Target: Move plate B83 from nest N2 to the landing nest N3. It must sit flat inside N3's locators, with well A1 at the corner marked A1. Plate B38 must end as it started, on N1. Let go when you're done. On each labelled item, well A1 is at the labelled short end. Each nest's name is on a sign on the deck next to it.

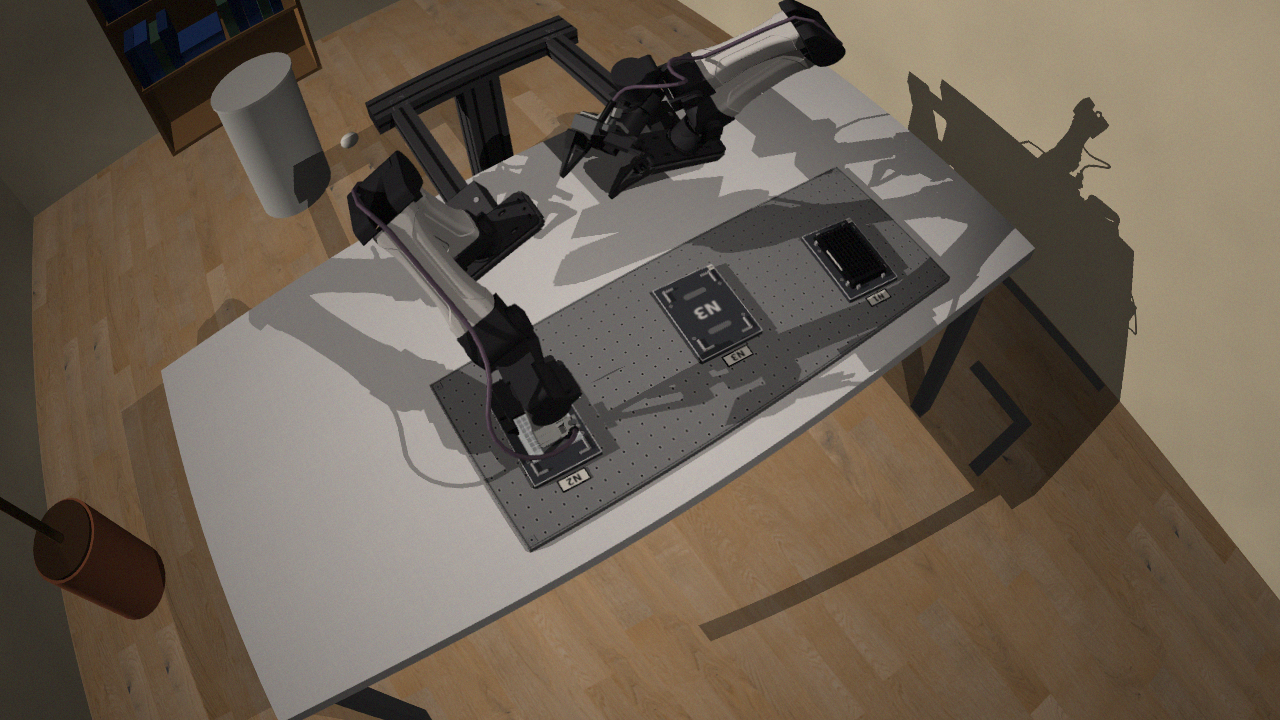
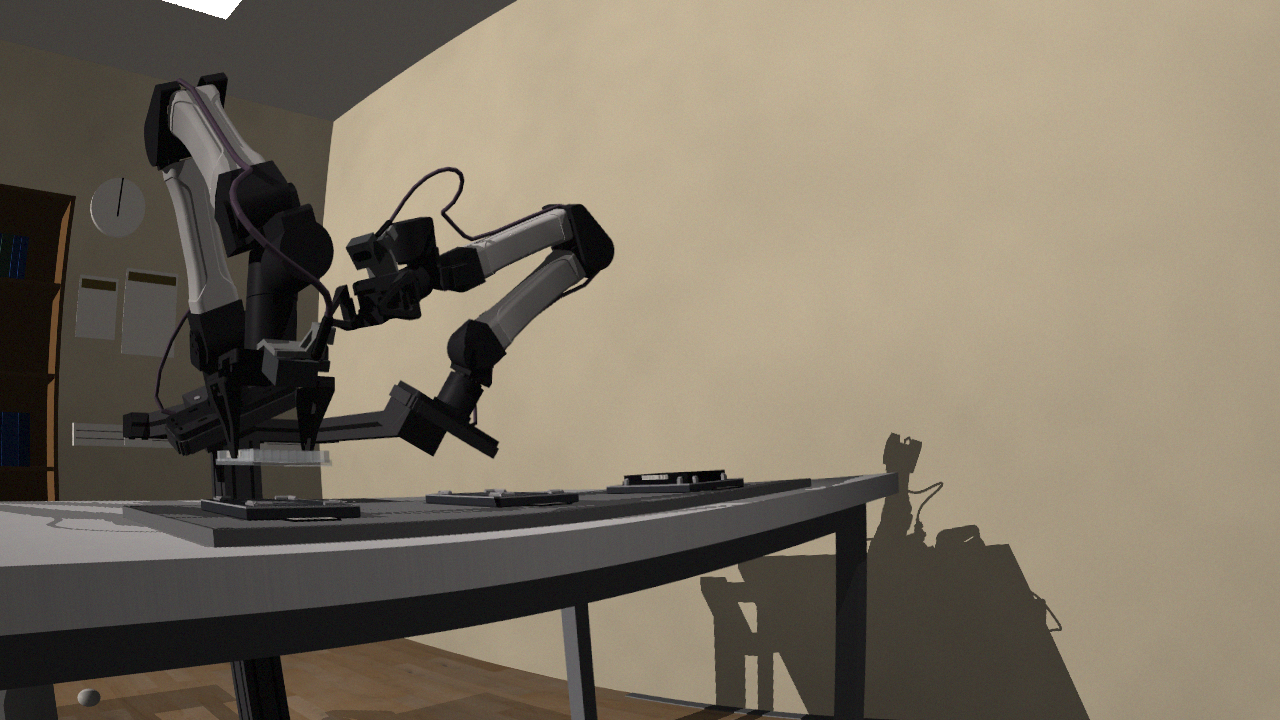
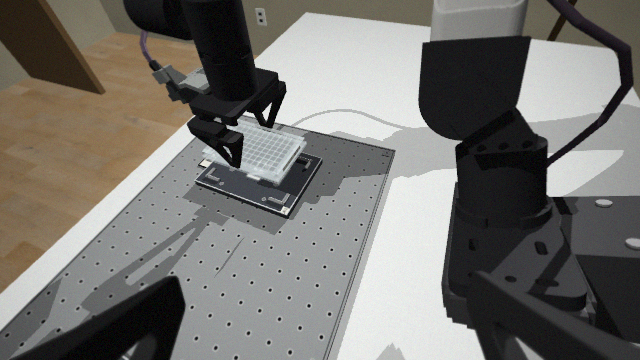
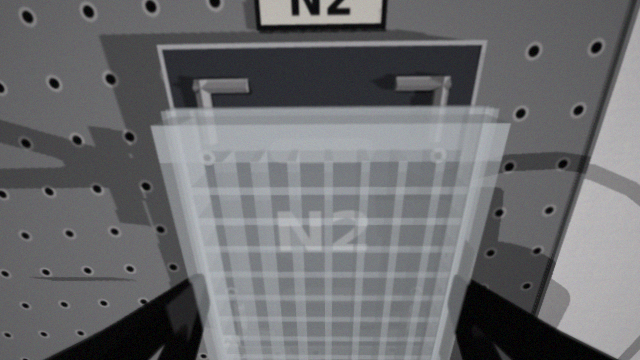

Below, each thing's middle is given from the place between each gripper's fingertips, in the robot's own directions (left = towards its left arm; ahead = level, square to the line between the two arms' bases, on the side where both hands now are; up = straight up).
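Labels:
Nest N2 [image 2: 337,512] is 200 mm ahead of my left hand [image 2: 352,315], 230 mm to the right of it and 250 mm below it. I find the clear plate B83 [image 2: 250,457] 200 mm ahead of that same left hand as well, 230 mm to the right of it and 200 mm below it, while the black plate B38 [image 1: 853,271] is 220 mm ahead of the hand, 410 mm to the left of it and 240 mm below it. As for the nest N3 [image 1: 680,312], my left hand is 170 mm short of it, 110 mm to the right of it and 250 mm above it.
From my right hand, the clear plate B83 is 10 mm below. The black plate B38 is 640 mm to the left of my right hand, 10 mm ahead of it and 40 mm below it; the nest N3 is 340 mm to the left of this hand, 40 mm behind it and 60 mm below it. And the nest N2: my right hand is 60 mm above it and 10 mm past it.

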